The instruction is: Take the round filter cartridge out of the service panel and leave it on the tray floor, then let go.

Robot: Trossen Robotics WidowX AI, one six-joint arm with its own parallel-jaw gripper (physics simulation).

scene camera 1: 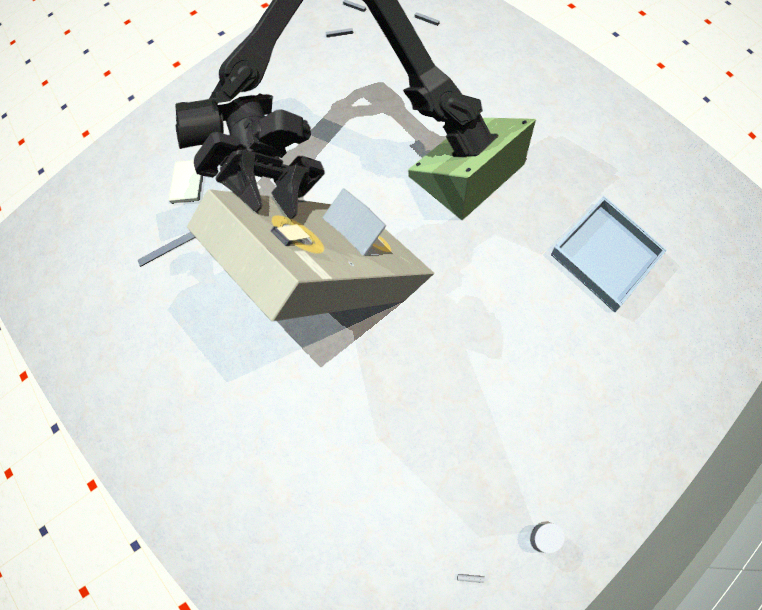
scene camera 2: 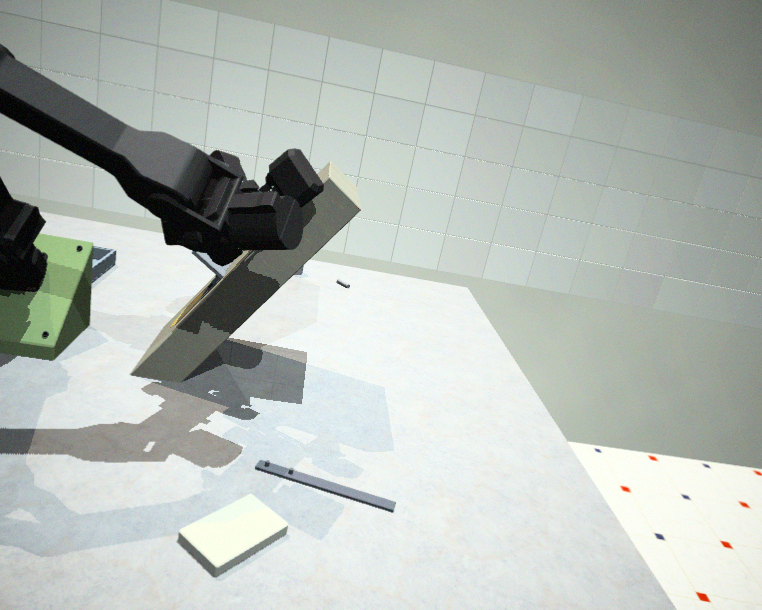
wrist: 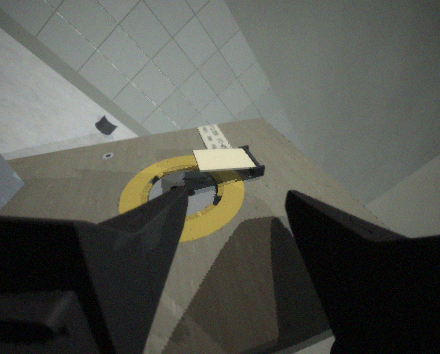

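Observation:
The service panel (scene camera 1: 254, 267) (scene camera 2: 254, 286) (wrist: 280, 170) is a tilted beige box. A yellow ring (scene camera 1: 316, 243) (wrist: 131, 197) surrounds its round opening. A grey round piece with dark parts, apparently the filter cartridge (wrist: 202, 204), shows inside the opening, partly hidden by the left finger. A cream flap on a dark bracket (scene camera 1: 293, 231) (wrist: 222, 160) overhangs the ring's edge. My gripper (scene camera 1: 275, 211) (wrist: 237, 196) is partly open and empty, close over the panel's face beside the ring; its fingertips are hidden in scene camera 2. The blue-grey tray (scene camera 1: 581, 279) (scene camera 2: 103, 263) stands apart from the panel.
A raised blue-grey lid (scene camera 1: 355, 221) (wrist: 7, 182) stands on the panel beside the ring. The green base block (scene camera 1: 498, 174) (scene camera 2: 69, 305) is between panel and tray. A pale block (scene camera 1: 184, 183) (scene camera 2: 231, 531) and dark bar (scene camera 1: 166, 249) (scene camera 2: 330, 486) lie nearby. A white cylinder (scene camera 1: 547, 537) stands far off.

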